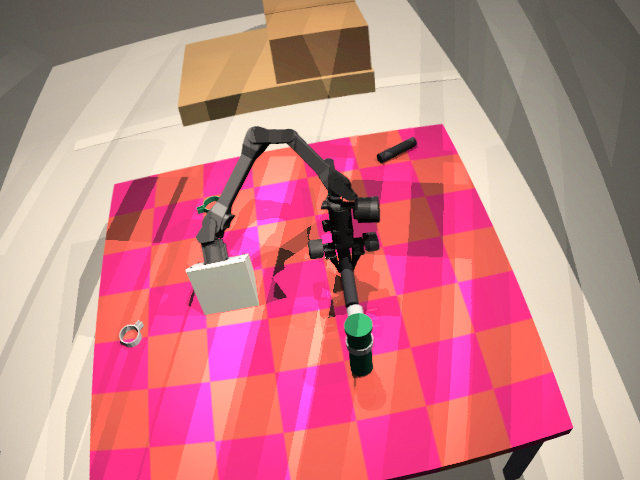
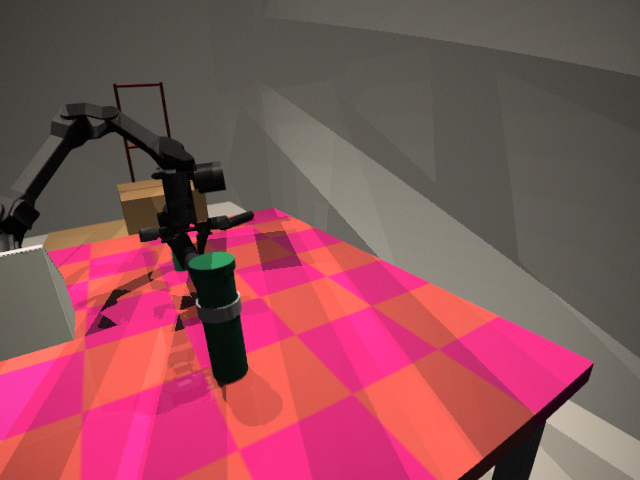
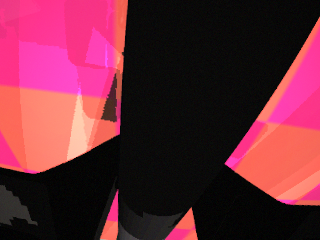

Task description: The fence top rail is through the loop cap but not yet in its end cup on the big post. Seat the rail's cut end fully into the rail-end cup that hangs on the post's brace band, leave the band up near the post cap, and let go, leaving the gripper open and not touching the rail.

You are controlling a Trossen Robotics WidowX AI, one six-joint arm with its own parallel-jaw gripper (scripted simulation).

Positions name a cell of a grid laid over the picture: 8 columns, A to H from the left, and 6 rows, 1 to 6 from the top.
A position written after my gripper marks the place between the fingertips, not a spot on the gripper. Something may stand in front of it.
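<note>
My gripper (image 2: C4), (image 1: E4), (image 3: D4). Dark top rail (image 1: E4), (image 3: E3). Green post (image 2: C5), (image 1: E5).
</note>
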